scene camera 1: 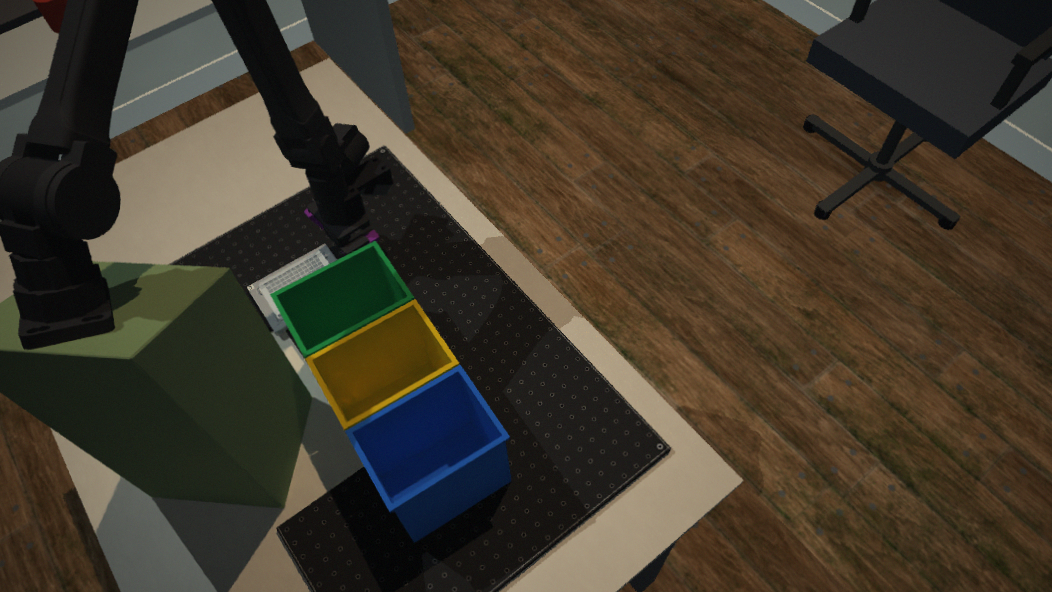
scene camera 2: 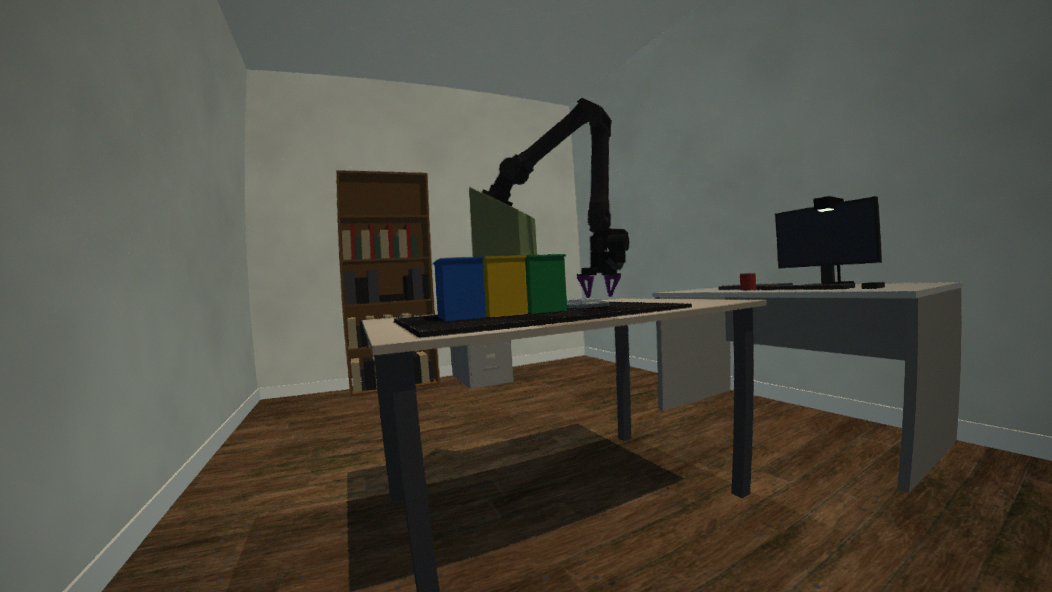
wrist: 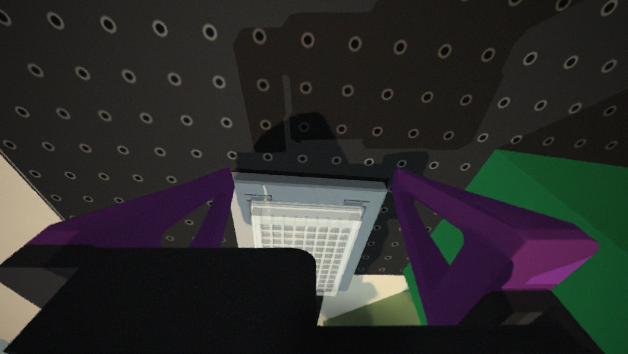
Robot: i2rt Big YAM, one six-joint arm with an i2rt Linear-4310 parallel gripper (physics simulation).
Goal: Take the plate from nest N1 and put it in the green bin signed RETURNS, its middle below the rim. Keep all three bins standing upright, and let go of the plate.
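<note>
The pale, clear plate [scene camera 1: 297, 272] [wrist: 306, 227] with a grid of wells lies in the light grey nest [wrist: 310, 189], next to the green bin. No nest label or RETURNS sign is readable. The green bin [scene camera 1: 342, 298] [scene camera 2: 548, 284] [wrist: 565, 185] stands upright, and its visible inside holds no plate. The yellow bin [scene camera 1: 382, 364] [scene camera 2: 506, 287] and the blue bin [scene camera 1: 430, 434] [scene camera 2: 461, 289] stand upright in a row with it. My gripper [scene camera 1: 340, 226] [scene camera 2: 598, 296] [wrist: 312, 177] is open and empty, its purple fingers pointing down above the nest's far end, one toward each long side.
The bins and nest stand on a black perforated board [scene camera 1: 573, 412] [scene camera 2: 632, 312] [wrist: 150, 100] on the pale table [scene camera 1: 632, 530]. The arm's green pedestal [scene camera 1: 183, 427] [scene camera 2: 501, 231] rises beside the bins. The green bin's wall is close to the right finger in the wrist view.
</note>
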